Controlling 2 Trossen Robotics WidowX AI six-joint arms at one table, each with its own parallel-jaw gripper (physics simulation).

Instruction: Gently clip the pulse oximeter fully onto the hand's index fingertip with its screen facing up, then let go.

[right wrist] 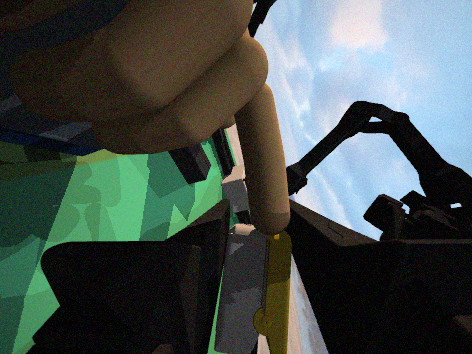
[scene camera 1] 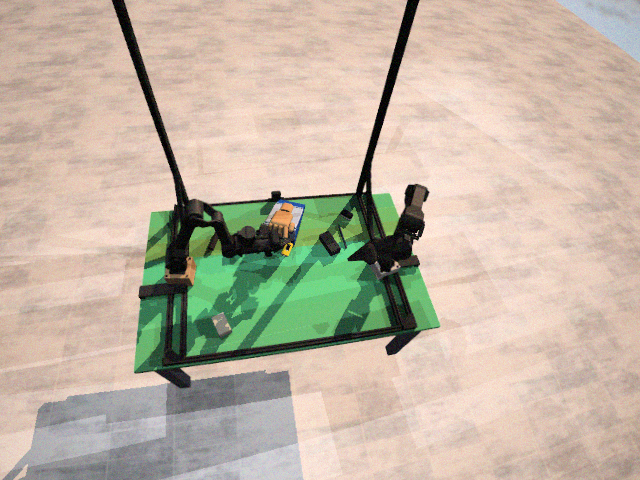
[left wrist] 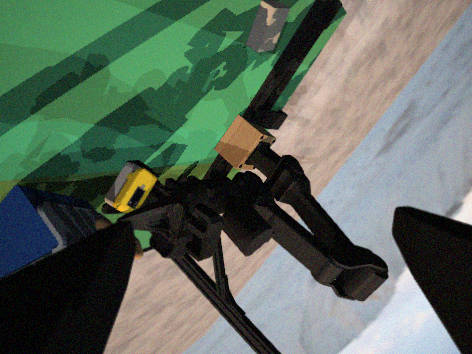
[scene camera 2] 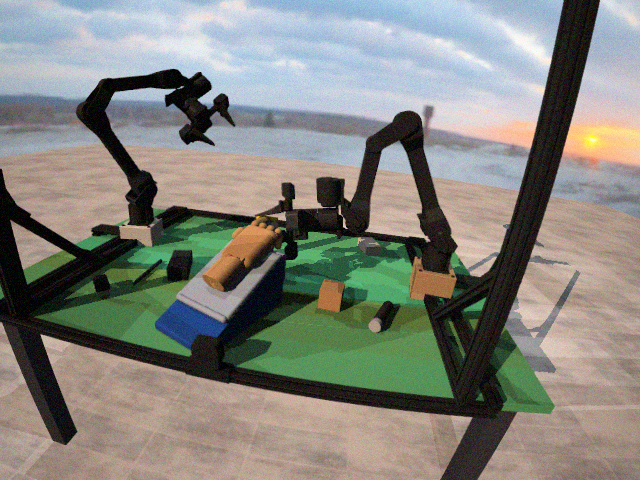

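Where they show: left gripper, fingertip midpoint: (scene camera 1: 350,257) (left wrist: 264,227) (scene camera 2: 224,135); right gripper, fingertip midpoint: (scene camera 1: 291,241) (left wrist: 109,216); left arm's base, origin of the base link: (scene camera 2: 141,222); right arm's base, origin of the base link: (scene camera 1: 178,267) (left wrist: 257,153) (scene camera 2: 434,267).
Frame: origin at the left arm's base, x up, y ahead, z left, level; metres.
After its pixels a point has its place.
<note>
The yellow-and-grey pulse oximeter (scene camera 1: 287,249) {z -0.149, x 0.088, y 0.406 m} (left wrist: 136,191) {z -0.150, x 0.088, y 0.402 m} (right wrist: 277,295) {z -0.163, x 0.088, y 0.417 m} is between the fingers of my right gripper (scene camera 2: 271,220) (right wrist: 255,205) {z -0.186, x 0.083, y 0.377 m}, which is shut on it. Its dark screen faces up on the yellow half in the left wrist view. The tan hand (scene camera 1: 281,219) {z -0.295, x 0.097, y 0.382 m} (scene camera 2: 250,242) {z -0.323, x 0.086, y 0.379 m} (right wrist: 185,75) rests palm down on a slope. In the right wrist view an outstretched finger, seemingly the index finger (right wrist: 265,165), has its tip at the oximeter's open end; whether it is inside is unclear. My left gripper (scene camera 2: 223,134) {z 0.058, x 0.272, y 0.254 m} is open and empty, high above the table.
A blue wedge (scene camera 2: 191,328) {z -0.468, x -0.031, y 0.285 m} with a grey pad bears the hand. A black box (scene camera 1: 329,242) {z -0.188, x -0.025, y 0.187 m} (scene camera 2: 179,265) {z -0.230, x -0.025, y 0.192 m}, a pen (scene camera 2: 147,272) {z -0.227, x -0.052, y 0.105 m} and a small dark block (scene camera 2: 101,285) {z -0.343, x -0.029, y 0.046 m} lie on one side, an orange block (scene camera 2: 330,295) {z -0.348, x -0.019, y 0.557 m} and dark cylinder (scene camera 2: 382,316) {z -0.403, x -0.035, y 0.665 m} on the other. A grey block (scene camera 1: 221,324) {z 0.021, x -0.029, y 0.736 m} lies apart.
</note>
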